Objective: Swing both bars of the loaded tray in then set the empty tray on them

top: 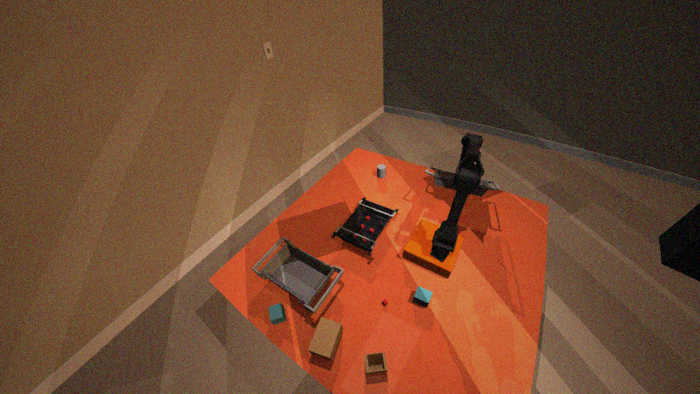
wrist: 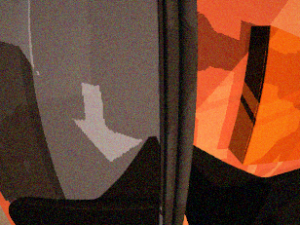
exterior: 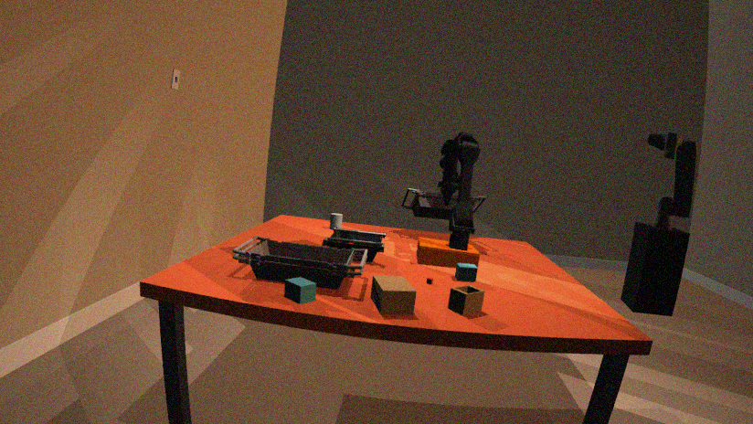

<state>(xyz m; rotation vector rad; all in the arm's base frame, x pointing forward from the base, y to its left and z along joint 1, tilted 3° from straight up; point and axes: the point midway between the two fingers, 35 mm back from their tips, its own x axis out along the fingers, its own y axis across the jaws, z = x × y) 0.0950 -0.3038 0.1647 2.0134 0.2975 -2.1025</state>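
Right now the grey tray is 20 mm ahead of my gripper tip, 80 mm to the right of it and 10 mm below it. The rest, counted from my gripper tip: open box (150 mm behind, 810 mm to the left, 160 mm below).
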